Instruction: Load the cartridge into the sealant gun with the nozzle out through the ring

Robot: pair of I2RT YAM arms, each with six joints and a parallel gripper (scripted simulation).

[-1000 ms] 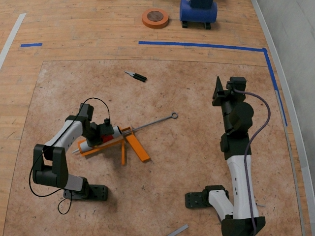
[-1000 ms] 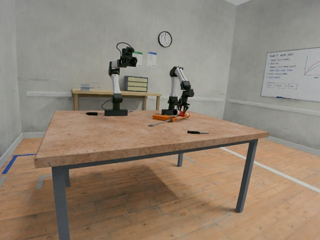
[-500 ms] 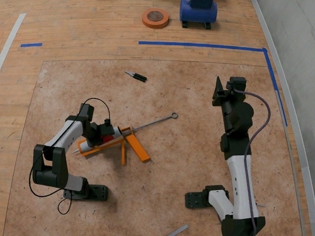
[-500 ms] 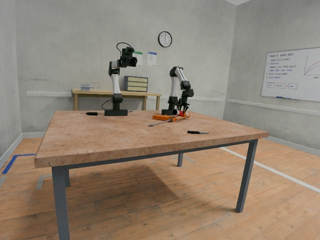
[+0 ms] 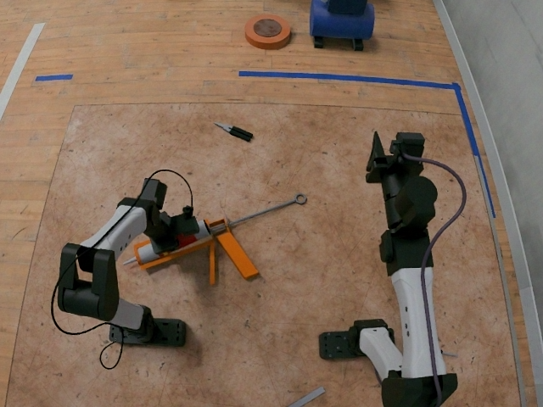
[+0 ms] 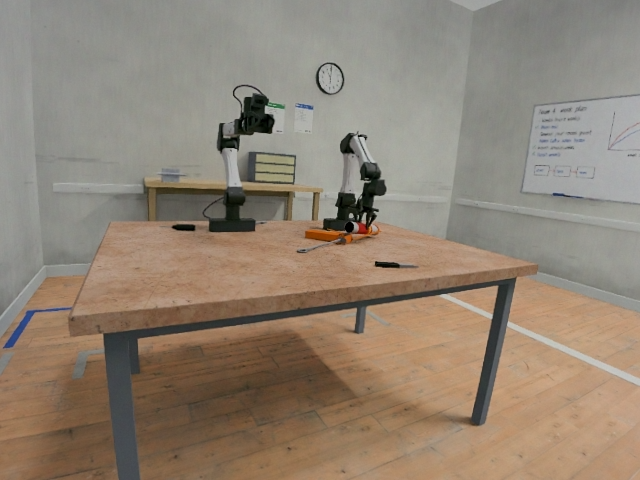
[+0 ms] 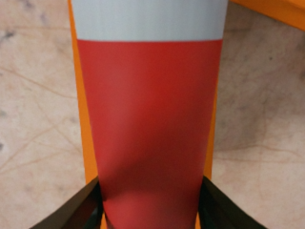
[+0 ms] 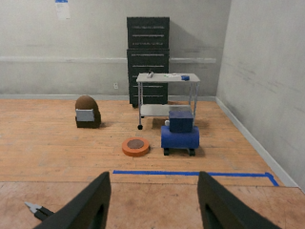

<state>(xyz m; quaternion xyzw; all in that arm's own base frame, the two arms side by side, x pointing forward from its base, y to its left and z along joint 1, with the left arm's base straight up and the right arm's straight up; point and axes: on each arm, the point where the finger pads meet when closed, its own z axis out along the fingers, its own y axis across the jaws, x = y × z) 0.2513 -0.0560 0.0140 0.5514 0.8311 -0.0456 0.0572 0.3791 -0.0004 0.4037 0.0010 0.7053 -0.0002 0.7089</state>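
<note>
Now: left hand 20 mm to the right of the cartridge, 10 mm past it and 10 mm above it. The rest, counted from my left hand: plunger rod: 240 mm to the right, 120 mm ahead, 40 mm below; orange sealant gun: 150 mm to the right, 40 mm below, 40 mm ahead; thumb plate: 150 mm to the right, 80 mm ahead, 40 mm below.
</note>
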